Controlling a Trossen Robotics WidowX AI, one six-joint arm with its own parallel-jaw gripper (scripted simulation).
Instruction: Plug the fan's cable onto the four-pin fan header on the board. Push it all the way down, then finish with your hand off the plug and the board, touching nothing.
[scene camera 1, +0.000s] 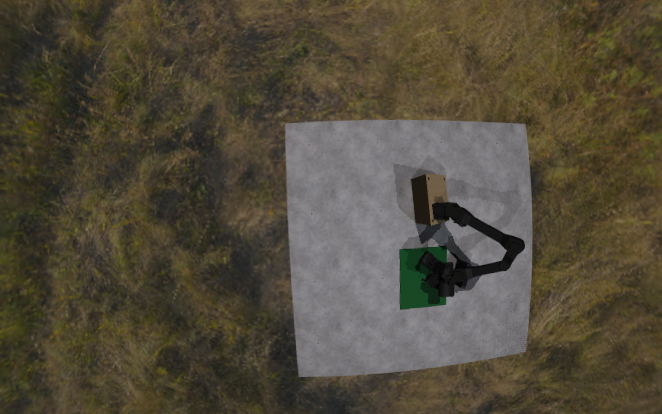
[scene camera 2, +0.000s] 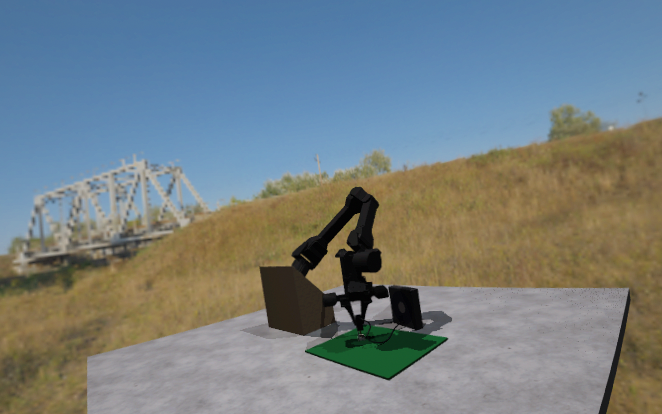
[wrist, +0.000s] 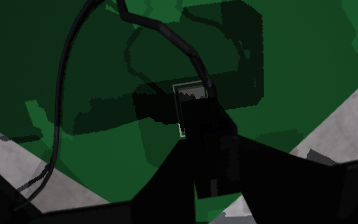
I see my gripper (scene camera 2: 359, 324), a black plug (wrist: 214, 152) and a black fan (scene camera 2: 405, 304).
My gripper shows as well in the wrist view (wrist: 205, 144).
